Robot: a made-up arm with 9 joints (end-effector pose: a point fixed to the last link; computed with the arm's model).
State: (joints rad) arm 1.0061 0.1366 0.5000 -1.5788 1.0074 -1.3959 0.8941 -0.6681 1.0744
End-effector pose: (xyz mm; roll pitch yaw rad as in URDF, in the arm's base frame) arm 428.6 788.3 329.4 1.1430 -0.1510 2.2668
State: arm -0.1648 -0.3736 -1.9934 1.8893 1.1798 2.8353 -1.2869 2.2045 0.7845
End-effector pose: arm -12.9 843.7 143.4 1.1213 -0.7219 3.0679
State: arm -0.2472 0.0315 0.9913 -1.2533 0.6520 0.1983 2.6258 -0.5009 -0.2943
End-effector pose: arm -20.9 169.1 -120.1 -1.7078 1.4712 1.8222
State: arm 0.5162 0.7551 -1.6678 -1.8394 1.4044 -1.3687 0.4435 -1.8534 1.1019
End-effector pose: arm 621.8 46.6 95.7 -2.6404 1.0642 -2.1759
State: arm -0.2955 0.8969 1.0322 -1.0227 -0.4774 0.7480 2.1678 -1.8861 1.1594
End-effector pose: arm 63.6 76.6 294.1 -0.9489 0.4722 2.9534
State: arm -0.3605 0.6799 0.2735 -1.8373 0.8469 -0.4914 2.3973 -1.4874 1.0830
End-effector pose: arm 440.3 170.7 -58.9 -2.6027 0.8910 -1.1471
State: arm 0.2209 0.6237 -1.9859 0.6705 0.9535 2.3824 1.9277 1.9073 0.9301
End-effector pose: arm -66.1 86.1 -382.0 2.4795 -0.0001 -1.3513
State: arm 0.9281 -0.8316 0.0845 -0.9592 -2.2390 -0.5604 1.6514 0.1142 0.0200
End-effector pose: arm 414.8 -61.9 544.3 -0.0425 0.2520 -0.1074
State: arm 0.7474 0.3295 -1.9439 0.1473 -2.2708 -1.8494 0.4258 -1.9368 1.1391
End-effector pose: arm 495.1 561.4 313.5 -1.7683 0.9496 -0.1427
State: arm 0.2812 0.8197 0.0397 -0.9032 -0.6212 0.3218 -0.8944 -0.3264 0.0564
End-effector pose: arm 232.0 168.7 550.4 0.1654 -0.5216 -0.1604
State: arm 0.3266 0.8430 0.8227 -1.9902 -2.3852 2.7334 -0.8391 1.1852 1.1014
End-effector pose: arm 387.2 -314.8 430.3 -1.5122 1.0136 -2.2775
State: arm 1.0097 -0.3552 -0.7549 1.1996 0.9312 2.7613 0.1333 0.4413 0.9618
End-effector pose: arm 46.4 850.8 524.9 -2.0254 -0.3336 0.1001
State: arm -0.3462 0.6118 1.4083 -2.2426 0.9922 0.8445 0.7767 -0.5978 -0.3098
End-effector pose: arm 129.9 212.7 104.2 2.0140 0.1193 -3.1344
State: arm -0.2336 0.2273 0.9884 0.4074 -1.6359 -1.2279 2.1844 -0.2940 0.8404
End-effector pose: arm 394.0 -250.3 539.1 -0.3769 0.3073 -1.0566
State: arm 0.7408 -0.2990 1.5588 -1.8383 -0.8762 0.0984 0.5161 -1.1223 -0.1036
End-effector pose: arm 146.1 50.4 215.7 1.1718 1.1335 -0.3569
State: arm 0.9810 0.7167 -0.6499 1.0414 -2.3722 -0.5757 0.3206 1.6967 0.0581
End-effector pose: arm -80.4 362.2 562.6 -1.6836 -0.3163 1.1785
